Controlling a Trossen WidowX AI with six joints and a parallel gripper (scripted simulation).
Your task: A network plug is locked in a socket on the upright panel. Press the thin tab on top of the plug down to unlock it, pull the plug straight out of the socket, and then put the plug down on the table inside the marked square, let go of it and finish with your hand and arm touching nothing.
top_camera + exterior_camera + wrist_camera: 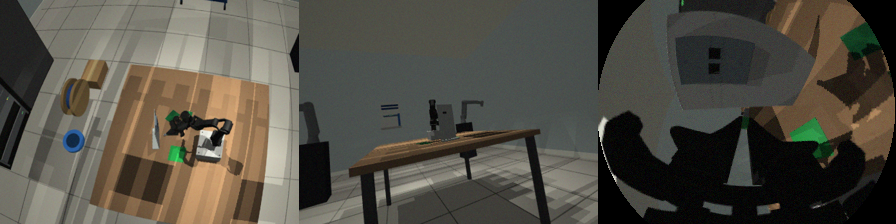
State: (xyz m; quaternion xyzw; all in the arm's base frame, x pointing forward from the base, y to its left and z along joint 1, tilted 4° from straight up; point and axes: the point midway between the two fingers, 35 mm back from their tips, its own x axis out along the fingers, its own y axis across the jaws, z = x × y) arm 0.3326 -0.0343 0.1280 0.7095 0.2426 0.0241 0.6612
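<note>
The green marked square lies 70 mm behind my gripper tip, 70 mm to the left of it and 210 mm below it. The rest, counted from my gripper tip: plug 10 mm ahead; then grey upright panel 80 mm ahead, 50 mm to the right, 60 mm below.
</note>
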